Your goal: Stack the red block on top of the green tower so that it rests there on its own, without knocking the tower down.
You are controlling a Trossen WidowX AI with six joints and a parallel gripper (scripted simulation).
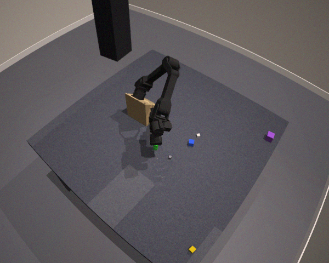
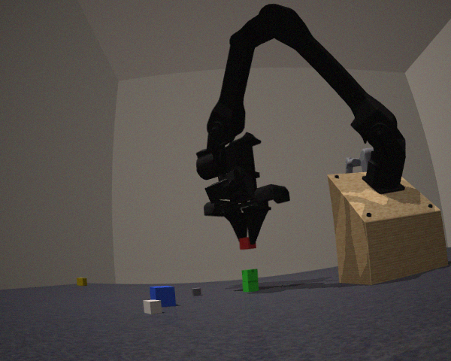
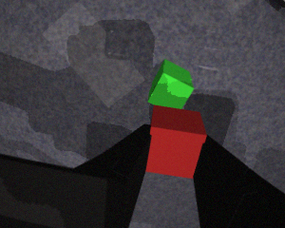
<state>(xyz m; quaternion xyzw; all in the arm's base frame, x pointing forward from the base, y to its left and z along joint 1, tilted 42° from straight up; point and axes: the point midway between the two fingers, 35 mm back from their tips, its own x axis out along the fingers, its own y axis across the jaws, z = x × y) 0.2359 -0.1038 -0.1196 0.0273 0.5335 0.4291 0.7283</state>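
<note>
Now: gripper tip 11 cm short of the small grey block, 1 cm to the left of it and 9 cm above it. The rest, counted from my gripper tip: white block (17 cm ahead, 22 cm to the left, 9 cm below); red block (right at my gripper tip); blue block (16 cm ahead, 14 cm to the left, 8 cm below).
</note>
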